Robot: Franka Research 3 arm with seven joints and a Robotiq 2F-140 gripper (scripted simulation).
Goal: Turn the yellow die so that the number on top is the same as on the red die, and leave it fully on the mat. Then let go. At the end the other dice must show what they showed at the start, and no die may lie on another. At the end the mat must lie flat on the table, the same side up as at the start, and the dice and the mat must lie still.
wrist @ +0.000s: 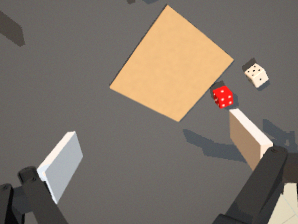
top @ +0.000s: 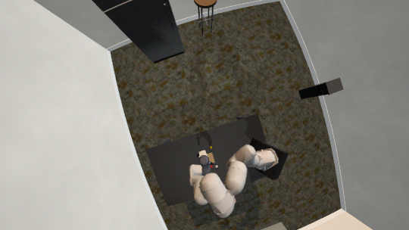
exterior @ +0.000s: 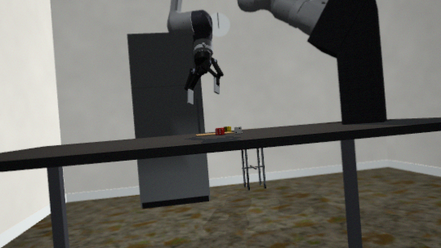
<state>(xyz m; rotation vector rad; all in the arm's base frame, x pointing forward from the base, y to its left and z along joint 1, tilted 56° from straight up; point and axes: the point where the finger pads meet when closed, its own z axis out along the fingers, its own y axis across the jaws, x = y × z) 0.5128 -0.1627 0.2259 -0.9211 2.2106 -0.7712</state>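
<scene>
Now: the yellow die 140 mm below my hand, 120 mm behind it and 20 mm to the right of it. The rest, counted from my hand: white die (220 mm to the left, 140 mm below, 10 mm behind); then red die (170 mm to the left, 140 mm below, 30 mm ahead); then tan mat (160 mm below, 70 mm to the left).
</scene>
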